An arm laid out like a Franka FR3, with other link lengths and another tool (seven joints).
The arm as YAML. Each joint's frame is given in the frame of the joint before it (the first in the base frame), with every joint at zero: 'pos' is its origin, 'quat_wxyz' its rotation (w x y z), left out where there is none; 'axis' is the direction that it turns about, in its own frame. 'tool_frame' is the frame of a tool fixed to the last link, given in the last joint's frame.
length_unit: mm
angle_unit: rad
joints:
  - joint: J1
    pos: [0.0, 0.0, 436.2]
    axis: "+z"
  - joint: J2
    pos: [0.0, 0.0, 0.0]
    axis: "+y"
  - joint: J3
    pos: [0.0, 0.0, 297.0]
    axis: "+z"
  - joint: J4
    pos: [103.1, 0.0, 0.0]
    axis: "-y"
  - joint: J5
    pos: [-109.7, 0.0, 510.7]
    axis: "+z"
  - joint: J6
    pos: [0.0, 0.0, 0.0]
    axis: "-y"
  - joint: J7
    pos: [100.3, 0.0, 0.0]
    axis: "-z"
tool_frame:
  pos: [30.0, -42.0, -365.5]
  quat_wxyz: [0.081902, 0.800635, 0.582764, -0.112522]
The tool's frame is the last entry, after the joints.
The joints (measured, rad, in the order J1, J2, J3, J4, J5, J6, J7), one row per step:
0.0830, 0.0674, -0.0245, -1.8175, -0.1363, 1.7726, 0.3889
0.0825, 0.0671, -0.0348, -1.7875, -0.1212, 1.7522, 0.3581
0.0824, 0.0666, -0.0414, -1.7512, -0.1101, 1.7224, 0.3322
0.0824, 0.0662, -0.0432, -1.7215, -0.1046, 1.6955, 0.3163
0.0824, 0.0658, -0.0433, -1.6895, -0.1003, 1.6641, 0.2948
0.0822, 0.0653, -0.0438, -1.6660, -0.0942, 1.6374, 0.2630
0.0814, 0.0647, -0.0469, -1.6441, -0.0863, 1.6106, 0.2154
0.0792, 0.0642, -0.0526, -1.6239, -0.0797, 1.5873, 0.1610
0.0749, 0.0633, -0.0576, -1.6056, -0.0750, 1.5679, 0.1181
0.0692, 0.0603, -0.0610, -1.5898, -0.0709, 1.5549, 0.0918
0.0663, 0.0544, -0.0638, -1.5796, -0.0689, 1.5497, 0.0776
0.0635, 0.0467, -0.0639, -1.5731, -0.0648, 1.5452, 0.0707
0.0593, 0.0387, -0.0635, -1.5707, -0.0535, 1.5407, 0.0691
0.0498, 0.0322, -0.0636, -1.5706, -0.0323, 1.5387, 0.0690
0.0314, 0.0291, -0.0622, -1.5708, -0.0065, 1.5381, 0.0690
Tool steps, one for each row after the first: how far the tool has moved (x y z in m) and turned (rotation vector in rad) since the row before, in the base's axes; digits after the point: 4 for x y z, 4 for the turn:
0.0050, -0.0026, 0.0152, 0.0165, -0.0053, 0.0127
0.0037, -0.0012, 0.0188, 0.0121, -0.0037, 0.0127
0.0017, 0.0004, 0.0155, 0.0061, -0.0014, 0.0099
0.0008, 0.0013, 0.0166, 0.0055, 0.0013, 0.0172
-0.0005, 0.0018, 0.0117, 0.0082, 0.0061, 0.0272
-0.0008, 0.0005, 0.0106, 0.0115, 0.0090, 0.0397
-0.0002, -0.0025, 0.0098, 0.0111, 0.0075, 0.0433
-0.0002, -0.0042, 0.0095, 0.0085, 0.0038, 0.0313
0.0006, -0.0046, 0.0102, 0.0066, -0.0037, 0.0157
0.0014, -0.0031, 0.0098, 0.0035, -0.0099, 0.0079
0.0003, -0.0005, 0.0088, 0.0051, -0.0092, 0.0034
-0.0013, 0.0014, 0.0061, 0.0119, -0.0058, -0.0030
-0.0014, 0.0008, 0.0033, 0.0216, -0.0048, -0.0103
-0.0013, -0.0029, 0.0007, 0.0260, -0.0029, -0.0178

